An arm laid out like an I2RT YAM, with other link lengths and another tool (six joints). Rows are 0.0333 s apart.
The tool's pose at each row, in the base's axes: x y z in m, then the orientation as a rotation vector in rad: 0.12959, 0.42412, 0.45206, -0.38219, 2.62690, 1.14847; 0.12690, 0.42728, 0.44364, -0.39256, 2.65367, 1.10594; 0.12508, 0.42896, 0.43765, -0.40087, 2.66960, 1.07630; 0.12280, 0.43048, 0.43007, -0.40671, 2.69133, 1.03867; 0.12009, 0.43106, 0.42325, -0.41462, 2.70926, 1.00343; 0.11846, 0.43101, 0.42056, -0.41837, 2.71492, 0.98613; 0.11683, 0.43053, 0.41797, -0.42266, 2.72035, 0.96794; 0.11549, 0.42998, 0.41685, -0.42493, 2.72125, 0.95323; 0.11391, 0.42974, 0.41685, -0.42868, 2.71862, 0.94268; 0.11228, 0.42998, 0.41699, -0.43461, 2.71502, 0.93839; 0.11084, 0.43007, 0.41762, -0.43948, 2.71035, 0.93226
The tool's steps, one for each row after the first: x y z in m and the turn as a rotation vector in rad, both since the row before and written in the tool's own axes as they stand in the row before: 0.00483, -0.00274, 0.00757, 0.03145, 0.01657, -0.00426; 0.00336, -0.00218, 0.00510, 0.02126, 0.01004, -0.00451; 0.00427, -0.00302, 0.00613, 0.02749, 0.01277, -0.00218; 0.00453, -0.00290, 0.00503, 0.02504, 0.01121, -0.00421; 0.00235, -0.00110, 0.00179, 0.01191, 0.00288, -0.00315; 0.00239, -0.00133, 0.00145, 0.01242, 0.00280, -0.00368; 0.00170, -0.00060, 0.00035, 0.00981, -0.00114, -0.00359; 0.00152, 0.00036, -0.00034, 0.00653, -0.00293, -0.00506; 0.00143, 0.00082, -0.00015, 0.00199, -0.00188, -0.00562; 0.00112, 0.00093, -0.00060, 0.00325, -0.00350, -0.00573
